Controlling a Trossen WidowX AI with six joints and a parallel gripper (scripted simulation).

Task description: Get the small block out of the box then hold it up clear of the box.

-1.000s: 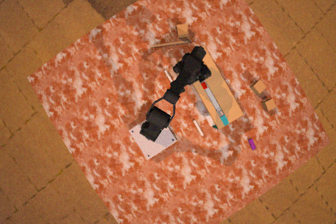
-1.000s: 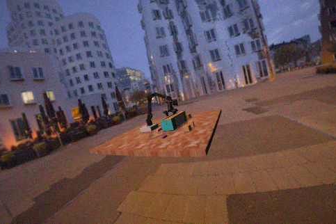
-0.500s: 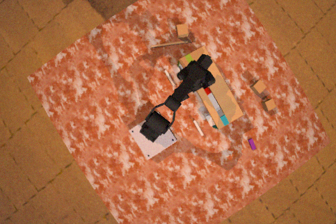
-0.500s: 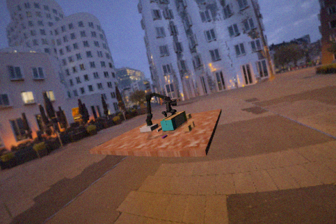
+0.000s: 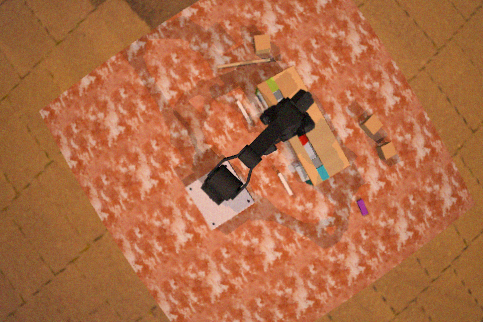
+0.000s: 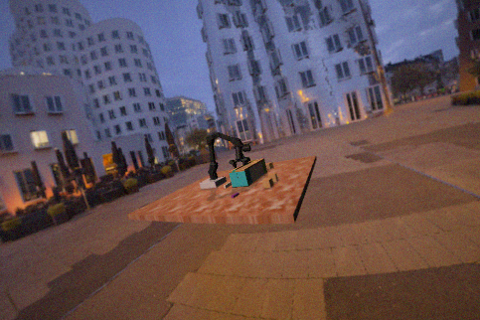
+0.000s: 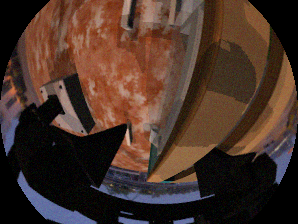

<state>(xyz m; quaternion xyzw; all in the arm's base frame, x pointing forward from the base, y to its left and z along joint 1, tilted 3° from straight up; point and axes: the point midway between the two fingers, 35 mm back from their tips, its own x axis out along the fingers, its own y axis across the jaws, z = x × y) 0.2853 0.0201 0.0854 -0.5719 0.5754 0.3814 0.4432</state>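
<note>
Now: gripper tip 5 cm short of the small red block and 2 cm to the left of it. Round my gripper tip: thin wooden stick 4 cm ahead, 33 cm to the left, 9 cm below; then box 4 cm ahead, 2 cm to the left, 3 cm below.
</note>
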